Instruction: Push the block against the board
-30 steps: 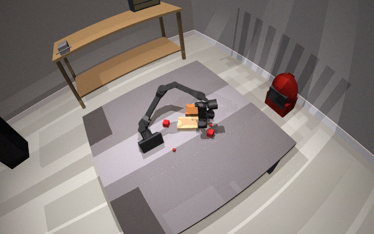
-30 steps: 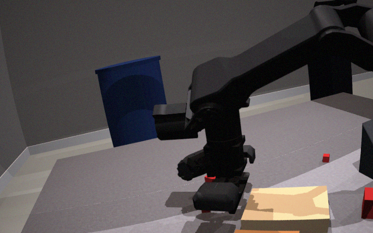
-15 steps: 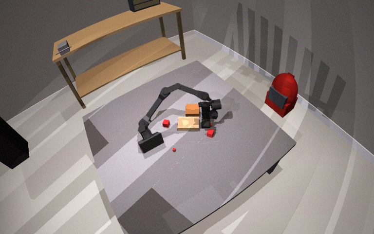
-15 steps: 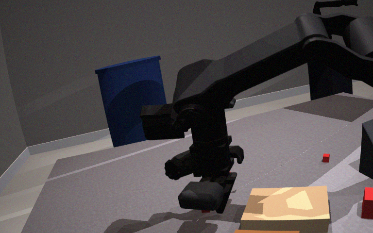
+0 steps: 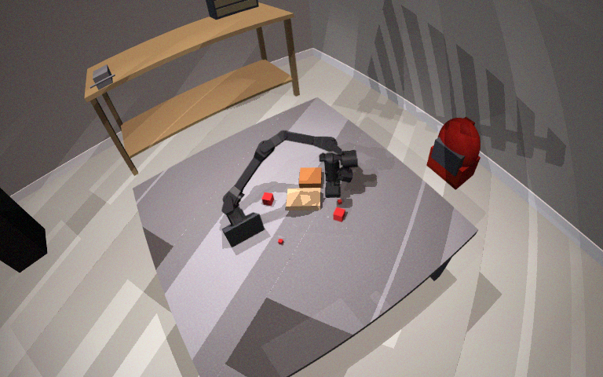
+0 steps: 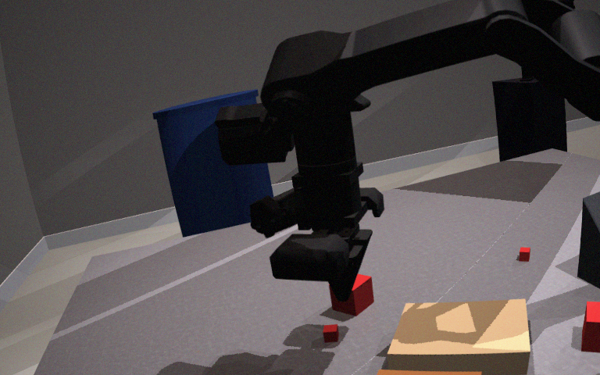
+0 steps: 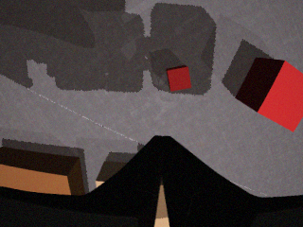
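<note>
The tan board lies 10 cm behind my gripper tip, 9 cm to the left of it and 5 cm below it. From my gripper tip the other things lie so: orange square block 17 cm to the left, 5 cm below, 1 cm ahead.
</note>
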